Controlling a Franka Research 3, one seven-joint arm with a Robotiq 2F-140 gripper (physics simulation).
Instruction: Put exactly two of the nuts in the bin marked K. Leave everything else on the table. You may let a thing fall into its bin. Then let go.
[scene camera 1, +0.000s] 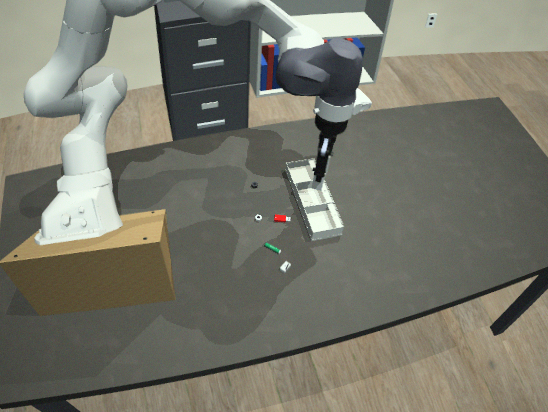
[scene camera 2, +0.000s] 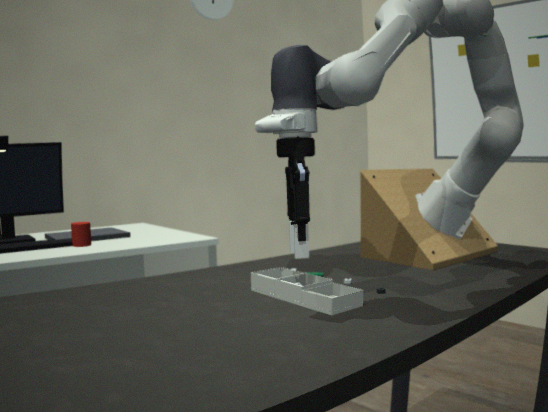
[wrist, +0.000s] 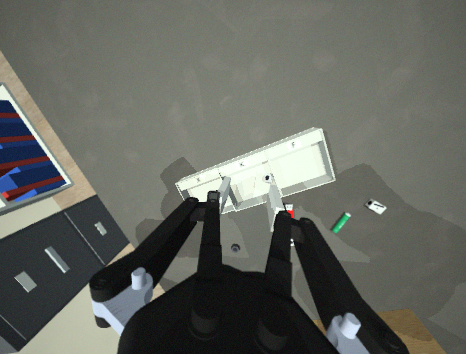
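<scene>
My gripper (scene camera 1: 317, 183) (scene camera 2: 300, 254) (wrist: 248, 190) is partly open, fingers pointing down above the middle bin K (wrist: 242, 165) of the white tray (scene camera 1: 326, 233) (scene camera 2: 346, 303) (wrist: 328, 157). No thing is held between the fingers. A pale nut with a dark hole (wrist: 267, 178) shows by the right fingertip in the wrist view, over bin K's area; its height is unclear. A dark nut (scene camera 1: 254, 185) (scene camera 2: 381, 290) (wrist: 235, 247) lies on the table beside the tray. A white nut (scene camera 1: 258, 218) (scene camera 2: 348, 281) lies near it; in the wrist view a finger mostly hides it.
Bins X (wrist: 198, 180) and F (wrist: 293, 145) flank K. A red USB stick (scene camera 1: 280, 218) (wrist: 290, 214), a green cylinder (scene camera 1: 272, 248) (scene camera 2: 315, 274) (wrist: 341, 223) and a small white part (scene camera 1: 285, 266) (wrist: 375, 206) lie on the table. The arm stands on a wooden block (scene camera 1: 95, 280) (scene camera 2: 390, 225).
</scene>
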